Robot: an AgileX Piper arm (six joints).
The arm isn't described. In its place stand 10 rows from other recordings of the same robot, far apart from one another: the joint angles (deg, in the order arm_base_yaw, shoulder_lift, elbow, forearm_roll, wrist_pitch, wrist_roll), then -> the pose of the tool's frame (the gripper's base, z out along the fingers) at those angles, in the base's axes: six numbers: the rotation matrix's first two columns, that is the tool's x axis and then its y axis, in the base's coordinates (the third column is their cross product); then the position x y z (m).
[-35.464 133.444 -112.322 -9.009 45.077 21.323] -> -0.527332 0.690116 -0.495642 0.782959 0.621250 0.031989 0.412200 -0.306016 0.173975
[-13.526 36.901 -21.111 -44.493 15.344 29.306] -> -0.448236 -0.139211 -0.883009 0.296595 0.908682 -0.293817 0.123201 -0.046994 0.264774
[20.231 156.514 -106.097 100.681 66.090 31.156] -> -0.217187 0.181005 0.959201 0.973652 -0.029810 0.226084 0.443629 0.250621 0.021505
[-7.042 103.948 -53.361 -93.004 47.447 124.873] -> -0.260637 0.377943 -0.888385 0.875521 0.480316 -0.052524 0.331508 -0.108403 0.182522
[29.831 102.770 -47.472 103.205 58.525 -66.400] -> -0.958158 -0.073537 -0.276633 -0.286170 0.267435 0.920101 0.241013 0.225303 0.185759
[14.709 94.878 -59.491 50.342 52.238 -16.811] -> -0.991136 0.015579 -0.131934 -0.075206 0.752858 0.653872 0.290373 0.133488 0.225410
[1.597 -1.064 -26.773 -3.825 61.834 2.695] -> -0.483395 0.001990 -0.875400 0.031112 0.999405 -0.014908 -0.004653 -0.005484 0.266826
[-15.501 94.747 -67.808 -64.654 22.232 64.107] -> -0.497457 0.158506 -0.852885 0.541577 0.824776 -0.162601 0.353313 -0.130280 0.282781
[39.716 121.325 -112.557 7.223 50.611 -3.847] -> -0.632419 -0.508381 -0.584461 -0.671494 0.735951 0.086441 0.367031 0.316384 0.276184
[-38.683 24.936 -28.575 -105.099 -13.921 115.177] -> 0.137858 0.098336 -0.985558 0.409971 0.900149 0.147160 0.085803 -0.041622 0.344087
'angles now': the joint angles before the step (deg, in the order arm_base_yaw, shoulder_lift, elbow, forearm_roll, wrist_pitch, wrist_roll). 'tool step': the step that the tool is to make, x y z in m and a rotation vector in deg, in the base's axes. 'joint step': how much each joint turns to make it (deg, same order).
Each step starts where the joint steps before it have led.
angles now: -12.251, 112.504, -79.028, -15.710, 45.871, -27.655
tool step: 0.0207, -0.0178, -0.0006, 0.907, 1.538, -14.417
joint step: -1.171, 6.049, -10.150, -1.516, 8.878, 12.347
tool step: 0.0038, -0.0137, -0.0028, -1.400, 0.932, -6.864
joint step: -1.109, 2.381, -3.323, -2.520, 3.305, 6.148
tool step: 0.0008, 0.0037, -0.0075, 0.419, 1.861, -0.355
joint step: 0.540, 1.077, -0.192, 0.043, 1.245, 0.522
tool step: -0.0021, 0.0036, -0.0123, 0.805, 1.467, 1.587
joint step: 0.278, 0.646, 1.717, 0.457, -1.159, -1.217
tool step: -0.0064, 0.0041, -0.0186, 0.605, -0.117, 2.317
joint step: 0.154, 0.000, 4.567, -0.121, -5.007, -0.688
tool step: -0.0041, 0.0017, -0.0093, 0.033, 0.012, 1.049
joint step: 0.062, 0.004, 2.373, -0.499, -2.506, -0.010
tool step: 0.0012, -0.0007, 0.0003, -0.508, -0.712, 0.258
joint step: 0.006, -0.001, 0.003, -0.624, -0.774, 0.331
